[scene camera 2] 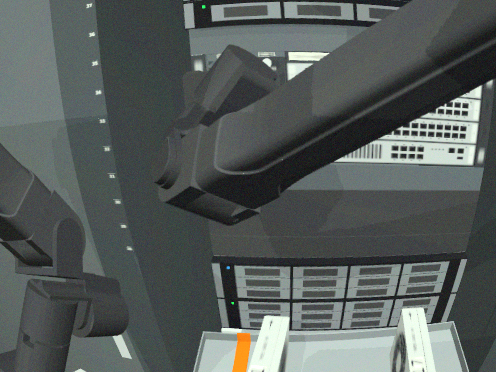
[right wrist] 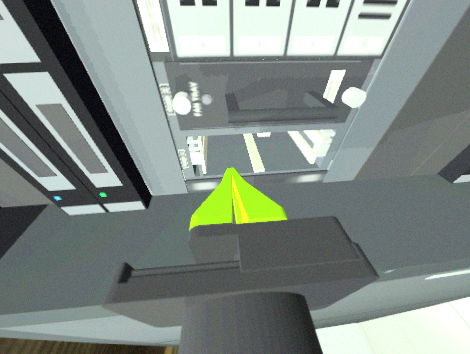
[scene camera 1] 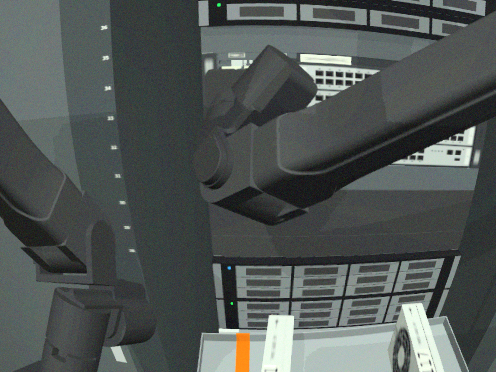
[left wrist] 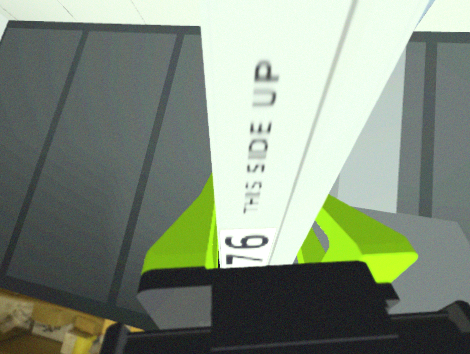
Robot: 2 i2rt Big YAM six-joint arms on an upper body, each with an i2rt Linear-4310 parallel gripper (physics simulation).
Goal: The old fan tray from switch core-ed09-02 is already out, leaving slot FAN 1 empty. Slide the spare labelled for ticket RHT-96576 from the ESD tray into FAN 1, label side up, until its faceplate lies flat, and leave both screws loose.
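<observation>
In the left wrist view my left gripper (left wrist: 251, 176) is shut on a long white fan tray (left wrist: 245, 100). Its upper face reads "THIS SIDE UP", and a label ending in 76 shows between the green fingers. The rest of the ticket number is hidden. My right gripper (right wrist: 230, 173) is shut and empty; its tips are in front of the lower edge of the open slot FAN 1 (right wrist: 225, 150) in the right wrist view. The dark FAN 2 faceplate (right wrist: 270, 75) is beside the slot. Both grippers are hidden or out of frame in the scene views.
The grey ESD tray (scene camera 1: 325, 355) (scene camera 2: 330, 355) holds two more white fan trays, one left (scene camera 1: 278, 340) (scene camera 2: 270, 342) and one right (scene camera 1: 422, 335) (scene camera 2: 416, 337), plus an orange strip (scene camera 1: 242, 350) (scene camera 2: 241, 350). The right forearm (scene camera 1: 360, 120) (scene camera 2: 320, 110) crosses before the switch. Rack servers (scene camera 1: 320, 280) stand behind the tray.
</observation>
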